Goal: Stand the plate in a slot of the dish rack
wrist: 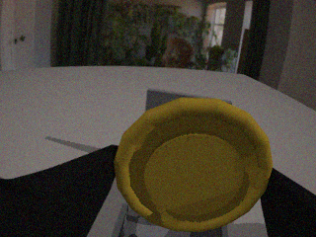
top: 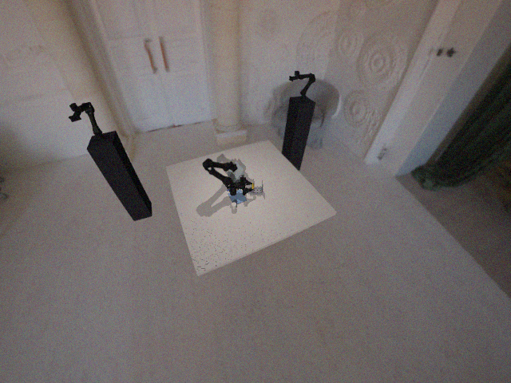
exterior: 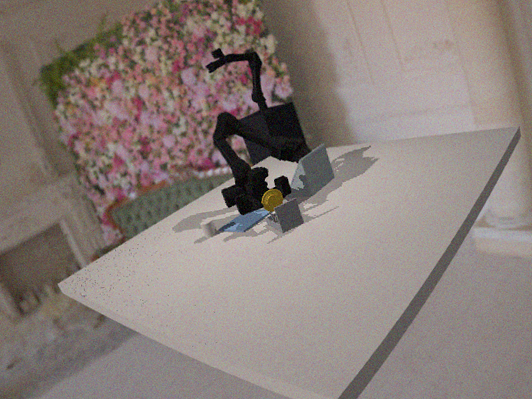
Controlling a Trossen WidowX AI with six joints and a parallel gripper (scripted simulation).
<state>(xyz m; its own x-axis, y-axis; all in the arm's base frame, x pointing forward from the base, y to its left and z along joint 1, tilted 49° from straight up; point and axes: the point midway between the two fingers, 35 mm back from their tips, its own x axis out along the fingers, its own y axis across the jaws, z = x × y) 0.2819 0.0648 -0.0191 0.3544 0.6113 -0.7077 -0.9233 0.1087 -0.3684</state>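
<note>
My gripper tip is 50 mm above the grey dish rack, 20 mm to the right of it and 10 mm short of it. The rest, counted from my gripper tip: yellow plate 10 mm to the right; then blue spoon 180 mm to the right, 100 mm behind, 70 mm below; then flat blue sheet 170 mm to the right, 70 mm below, 10 mm ahead.
</note>
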